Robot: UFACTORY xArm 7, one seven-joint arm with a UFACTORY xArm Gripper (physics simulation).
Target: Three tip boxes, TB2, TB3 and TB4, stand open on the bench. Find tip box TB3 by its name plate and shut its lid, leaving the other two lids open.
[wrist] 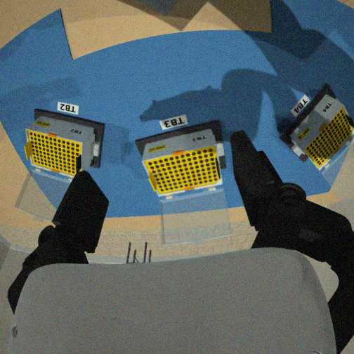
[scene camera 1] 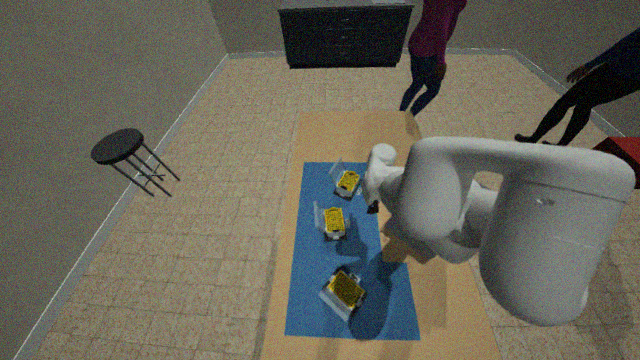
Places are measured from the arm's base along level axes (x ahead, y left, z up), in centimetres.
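Where they show: gripper, fingertip midpoint: (scene camera 1: 367, 202).
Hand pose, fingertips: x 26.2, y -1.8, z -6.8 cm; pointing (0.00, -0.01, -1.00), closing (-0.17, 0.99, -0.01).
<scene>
Things, the pixels of their top centre, and the offset from my fingertips. Level surfaces: height alone.
- Tip box TB3, top centre: (scene camera 1: 334, 218) dz -13.8, dx +13.1, dy +1.1 cm
- TB2, top centre: (scene camera 1: 348, 178) dz -13.8, dx +6.2, dy -21.7 cm
- TB4, top centre: (scene camera 1: 346, 288) dz -13.8, dx +7.8, dy +29.6 cm
- blue mat, surface height: dz -21.3 cm
- wooden bench, surface height: dz -21.6 cm
Tip box TB3 (scene camera 1: 334, 221) (wrist: 184, 171) is the middle box, with a yellow tip rack. Its clear lid (scene camera 1: 317, 216) (wrist: 196, 217) stands open on the side away from the arm. Its name plate (wrist: 173, 122) reads TB3 upside down in the wrist view. TB2 (scene camera 1: 348, 182) (wrist: 54, 150) is the far box and TB4 (scene camera 1: 346, 288) (wrist: 329, 135) is the near, turned box; both lids are open. My gripper (scene camera 1: 372, 206) (wrist: 159, 170) is open and empty, above the mat on the arm side of the boxes. In the wrist view TB3 shows between the fingers.
The boxes stand on a blue mat (scene camera 1: 310, 320) (wrist: 200, 55) on a wooden bench (scene camera 1: 350, 135). The arm (scene camera 1: 450, 200) reaches over the bench from the right. A black stool (scene camera 1: 118, 146) stands left of the bench. Two people and a dark cabinet (scene camera 1: 345, 37) are beyond it.
</scene>
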